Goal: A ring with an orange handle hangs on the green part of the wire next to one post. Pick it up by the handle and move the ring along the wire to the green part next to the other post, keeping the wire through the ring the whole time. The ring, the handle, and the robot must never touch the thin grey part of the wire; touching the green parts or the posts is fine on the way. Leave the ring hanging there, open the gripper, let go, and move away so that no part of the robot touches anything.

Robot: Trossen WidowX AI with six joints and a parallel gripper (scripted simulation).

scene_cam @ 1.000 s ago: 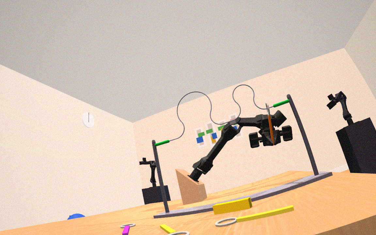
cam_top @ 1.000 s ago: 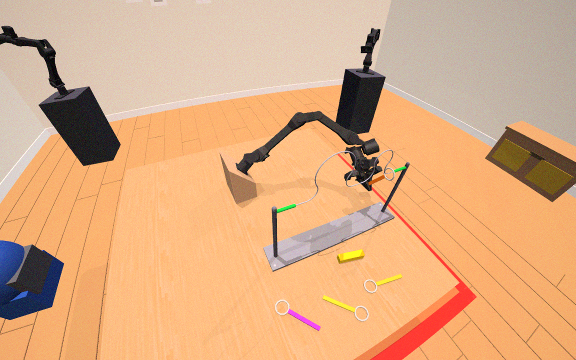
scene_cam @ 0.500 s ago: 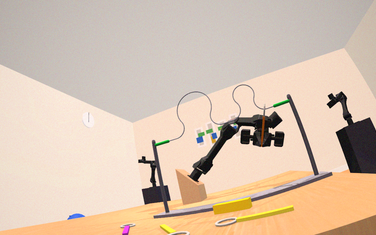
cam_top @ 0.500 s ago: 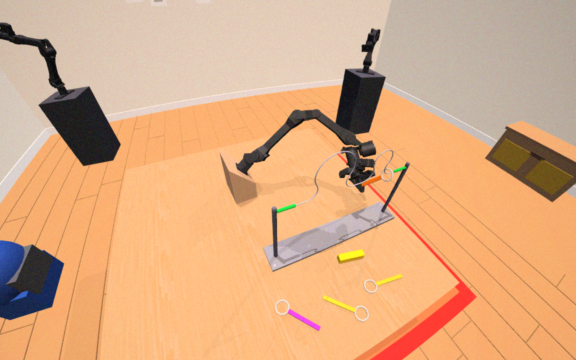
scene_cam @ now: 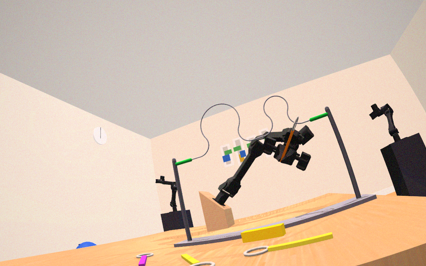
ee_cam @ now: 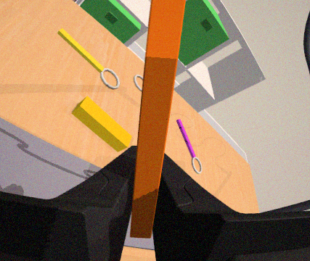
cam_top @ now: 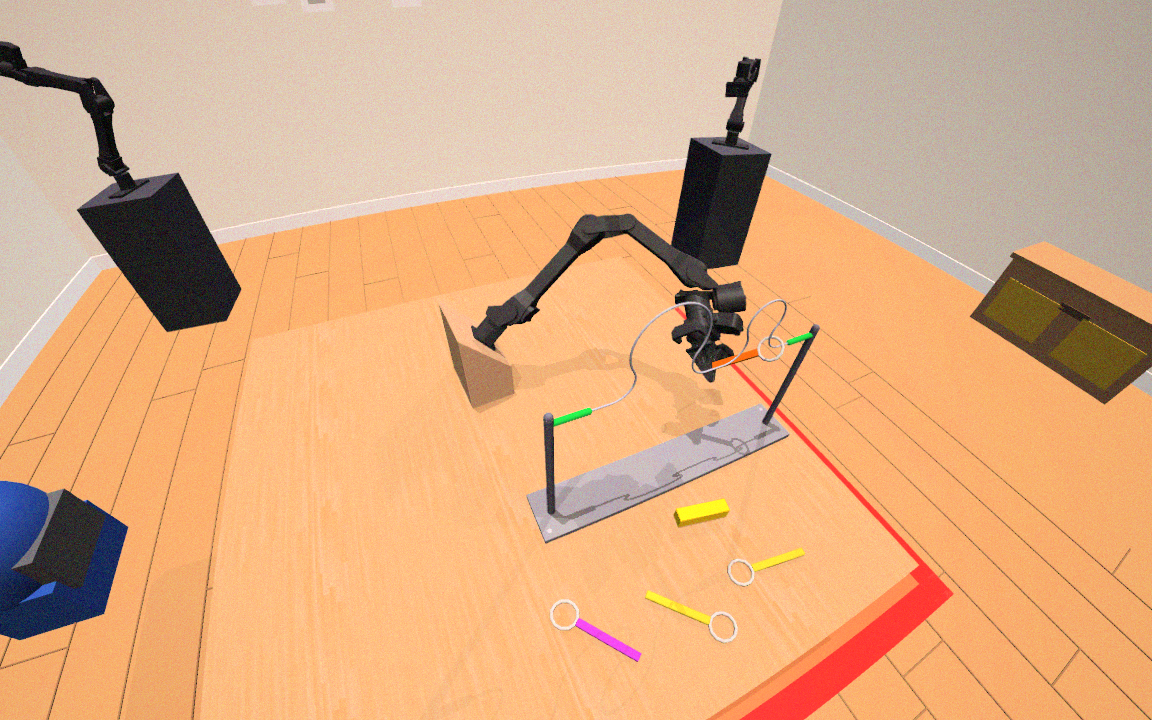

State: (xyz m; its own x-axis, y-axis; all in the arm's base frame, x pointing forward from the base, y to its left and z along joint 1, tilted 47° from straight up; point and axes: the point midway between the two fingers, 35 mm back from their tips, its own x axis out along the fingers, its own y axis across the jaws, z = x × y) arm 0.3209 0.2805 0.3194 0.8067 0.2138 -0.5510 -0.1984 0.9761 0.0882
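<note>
Now: gripper tip 1 cm short of the orange-handled ring, 6 cm to the right of it and 7 cm below it. Round my gripper tip: yellow block: 18 cm ahead, 7 cm to the right, 20 cm below; magenta-handled ring: 30 cm ahead, 37 cm to the right, 21 cm below; yellow-handled ring: 31 cm ahead, 1 cm to the right, 21 cm below.
</note>
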